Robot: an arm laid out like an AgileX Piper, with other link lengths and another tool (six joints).
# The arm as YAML. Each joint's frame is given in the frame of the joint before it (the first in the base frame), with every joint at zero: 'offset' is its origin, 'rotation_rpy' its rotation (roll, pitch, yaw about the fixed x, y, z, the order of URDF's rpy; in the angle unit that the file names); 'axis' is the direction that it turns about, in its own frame. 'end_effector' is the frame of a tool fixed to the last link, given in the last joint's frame.
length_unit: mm
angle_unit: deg
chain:
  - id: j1
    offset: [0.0, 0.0, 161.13]
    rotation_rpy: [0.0, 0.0, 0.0]
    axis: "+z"
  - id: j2
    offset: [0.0, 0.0, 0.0]
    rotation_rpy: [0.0, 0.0, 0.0]
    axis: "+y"
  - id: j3
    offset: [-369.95, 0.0, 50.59]
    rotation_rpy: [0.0, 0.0, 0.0]
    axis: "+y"
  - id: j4
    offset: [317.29, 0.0, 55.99]
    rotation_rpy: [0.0, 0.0, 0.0]
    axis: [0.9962, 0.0, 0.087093]
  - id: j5
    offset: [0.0, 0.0, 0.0]
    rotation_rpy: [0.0, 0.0, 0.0]
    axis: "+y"
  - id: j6
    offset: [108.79, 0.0, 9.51]
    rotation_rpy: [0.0, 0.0, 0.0]
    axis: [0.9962, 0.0, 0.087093]
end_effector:
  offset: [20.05, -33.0, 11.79]
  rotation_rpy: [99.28, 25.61, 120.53]
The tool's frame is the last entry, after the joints.
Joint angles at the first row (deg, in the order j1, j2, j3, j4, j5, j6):
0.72, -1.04, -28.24, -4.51, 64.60, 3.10
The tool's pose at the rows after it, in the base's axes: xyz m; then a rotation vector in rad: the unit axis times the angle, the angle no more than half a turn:
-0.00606, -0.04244, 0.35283, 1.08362, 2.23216, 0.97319
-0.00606, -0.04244, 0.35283, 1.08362, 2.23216, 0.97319
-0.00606, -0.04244, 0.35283, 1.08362, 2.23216, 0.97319
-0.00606, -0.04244, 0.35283, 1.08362, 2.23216, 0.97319
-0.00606, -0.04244, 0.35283, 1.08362, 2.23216, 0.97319
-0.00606, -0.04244, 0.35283, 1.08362, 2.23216, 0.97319
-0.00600, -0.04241, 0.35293, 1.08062, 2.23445, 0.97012
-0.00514, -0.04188, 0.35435, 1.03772, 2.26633, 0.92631
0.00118, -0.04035, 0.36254, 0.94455, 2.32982, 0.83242
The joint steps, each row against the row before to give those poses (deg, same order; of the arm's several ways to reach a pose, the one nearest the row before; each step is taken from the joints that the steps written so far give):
-0.01, 0.00, 0.00, 0.00, 0.00, 0.00
0.00, 0.00, 0.00, 0.00, 0.00, 0.00
0.00, 0.00, 0.00, 0.00, 0.00, 0.00
0.00, 0.00, 0.00, 0.00, 0.00, 0.00
0.00, 0.00, 0.00, 0.00, 0.00, 0.00
0.00, 0.00, 0.00, 0.00, 0.00, 0.00
0.01, 0.00, 0.00, 0.00, 0.00, -0.20
0.00, 0.00, 0.00, 0.00, 0.00, -2.90
0.00, 1.45, -0.52, 0.00, -0.93, -6.10

